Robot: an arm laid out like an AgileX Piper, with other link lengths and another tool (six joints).
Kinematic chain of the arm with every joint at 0, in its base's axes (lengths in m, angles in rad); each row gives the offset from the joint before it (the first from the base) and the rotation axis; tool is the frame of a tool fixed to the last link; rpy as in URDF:
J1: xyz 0 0 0.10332 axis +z
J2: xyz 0 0 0 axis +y
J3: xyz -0.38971 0 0.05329 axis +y
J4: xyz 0.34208 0 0.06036 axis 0.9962 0 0.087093
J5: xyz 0 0 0 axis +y
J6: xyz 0.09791 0 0.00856 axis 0.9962 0 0.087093
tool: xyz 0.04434 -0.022 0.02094 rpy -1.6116 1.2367 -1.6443
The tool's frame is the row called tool.
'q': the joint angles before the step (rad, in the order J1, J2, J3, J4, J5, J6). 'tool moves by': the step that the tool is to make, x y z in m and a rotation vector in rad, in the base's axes. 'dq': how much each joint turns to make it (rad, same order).
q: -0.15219, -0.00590, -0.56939, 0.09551, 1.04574, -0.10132
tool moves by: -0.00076, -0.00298, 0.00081, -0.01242, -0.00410, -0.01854
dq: 0.00001, -0.00113, 0.00001, -0.02470, -0.00542, 0.00813
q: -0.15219, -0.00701, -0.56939, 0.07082, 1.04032, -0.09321
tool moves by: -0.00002, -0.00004, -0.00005, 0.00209, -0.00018, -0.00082
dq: 0.00002, -0.00001, 0.00001, -0.00001, -0.00001, 0.00226
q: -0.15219, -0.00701, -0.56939, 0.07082, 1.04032, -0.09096
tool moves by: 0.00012, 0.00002, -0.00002, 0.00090, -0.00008, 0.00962
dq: 0.00999, 0.00000, 0.00000, -0.00001, -0.00001, 0.00098
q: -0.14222, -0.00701, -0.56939, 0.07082, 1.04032, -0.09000
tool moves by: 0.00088, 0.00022, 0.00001, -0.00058, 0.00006, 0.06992
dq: 0.07037, -0.00001, -0.00001, -0.00074, 0.00002, 0.00000
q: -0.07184, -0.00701, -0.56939, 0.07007, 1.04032, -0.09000
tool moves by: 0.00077, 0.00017, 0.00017, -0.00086, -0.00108, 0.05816
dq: 0.05888, 0.00001, 0.00000, -0.00108, -0.00113, -0.00001
